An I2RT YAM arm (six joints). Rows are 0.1 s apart.
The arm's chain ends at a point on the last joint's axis. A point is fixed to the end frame.
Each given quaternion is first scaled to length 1.
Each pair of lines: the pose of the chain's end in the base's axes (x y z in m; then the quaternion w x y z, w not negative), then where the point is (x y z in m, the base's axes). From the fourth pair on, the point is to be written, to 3 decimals.
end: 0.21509 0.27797 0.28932 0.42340 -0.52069 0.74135 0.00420
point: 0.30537 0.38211 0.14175
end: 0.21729 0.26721 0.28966 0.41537 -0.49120 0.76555 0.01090
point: 0.30822 0.36952 0.14122
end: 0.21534 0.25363 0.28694 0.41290 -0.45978 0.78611 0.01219
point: 0.30968 0.35345 0.13893
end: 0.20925 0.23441 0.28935 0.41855 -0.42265 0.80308 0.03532
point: 0.305 0.339 0.146
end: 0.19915 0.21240 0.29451 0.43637 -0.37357 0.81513 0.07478
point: 0.299 0.328 0.163
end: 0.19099 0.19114 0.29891 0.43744 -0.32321 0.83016 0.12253
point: 0.290 0.317 0.176
